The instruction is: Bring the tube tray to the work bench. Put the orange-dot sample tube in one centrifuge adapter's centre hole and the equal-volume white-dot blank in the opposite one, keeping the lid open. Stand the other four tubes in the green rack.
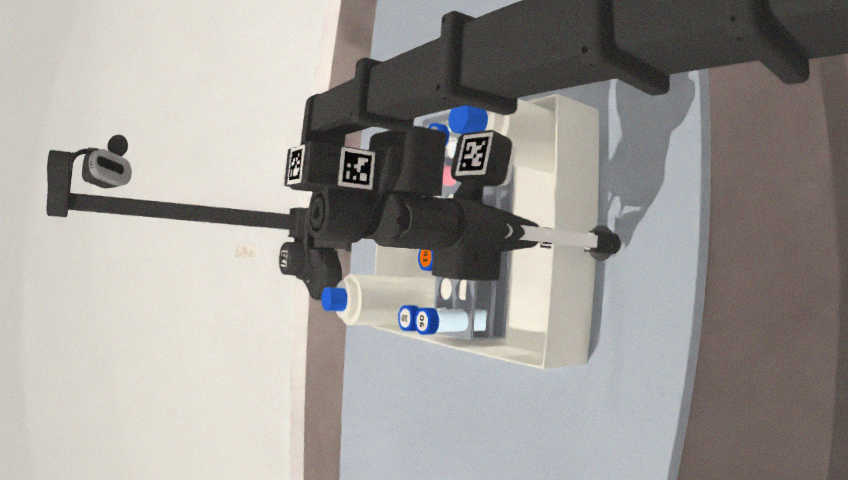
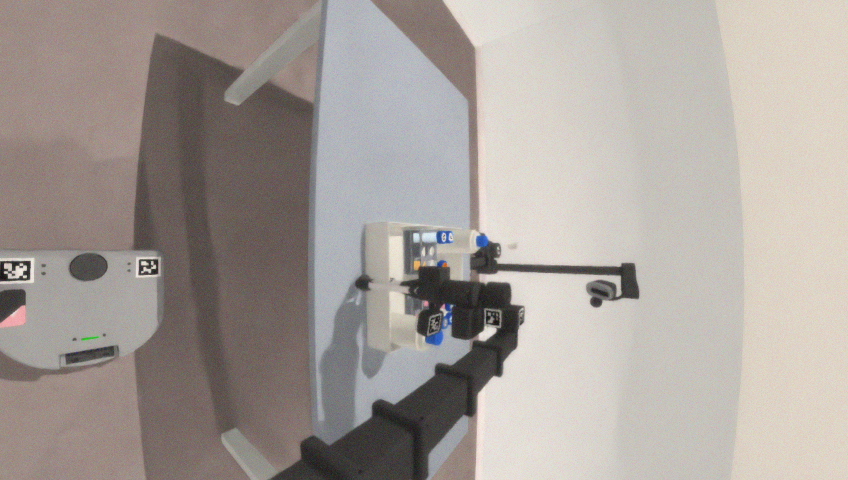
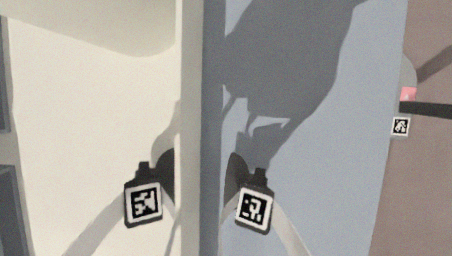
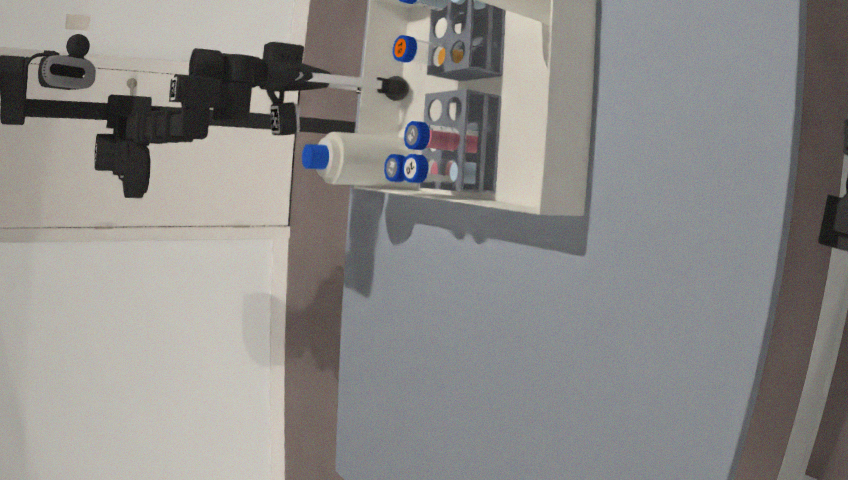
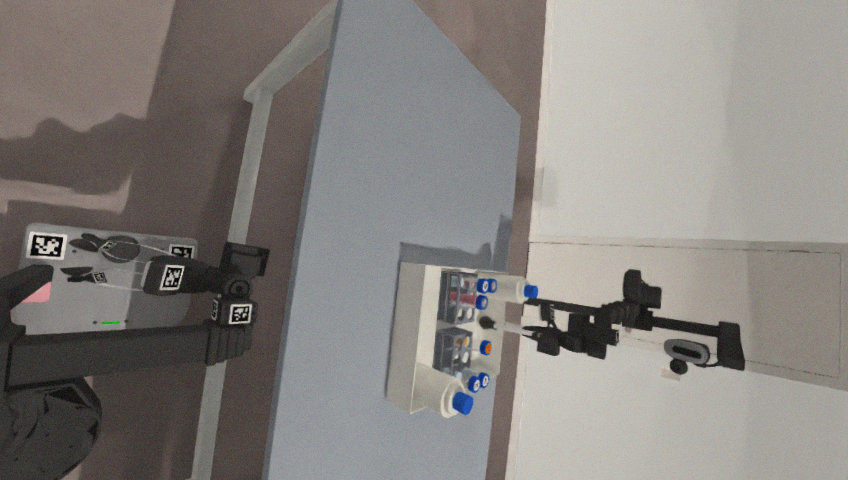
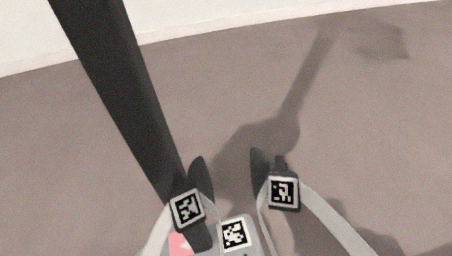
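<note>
The cream tube tray (image 1: 571, 303) (image 2: 376, 255) (image 3: 190, 75) (image 4: 565, 160) (image 5: 401, 333) stands on the blue-grey table. In it are two dark grey racks (image 4: 490, 47) (image 4: 489, 127) and several blue-capped tubes. The orange-dot tube (image 1: 425, 258) (image 4: 404, 48) (image 5: 486, 347) stands near the middle. White-dot tubes (image 1: 426, 321) (image 4: 414, 168) show at both ends. My r1 gripper (image 1: 603, 242) (image 3: 201, 172) is open, one finger inside and one outside the tray wall, with a gap at the outer finger. My r2 gripper (image 5: 82, 256) (image 6: 230, 172) is open over its own base. The green rack and centrifuge do not show.
White bottles with blue caps (image 1: 386, 297) (image 4: 368, 157) (image 5: 434, 389) stand at the tray's ends. The table (image 1: 416, 416) (image 2: 386, 148) (image 4: 535, 356) (image 5: 386, 178) has open legs (image 2: 267, 59). The two robots face each other across it. A pale wall (image 1: 178, 356) stands beyond.
</note>
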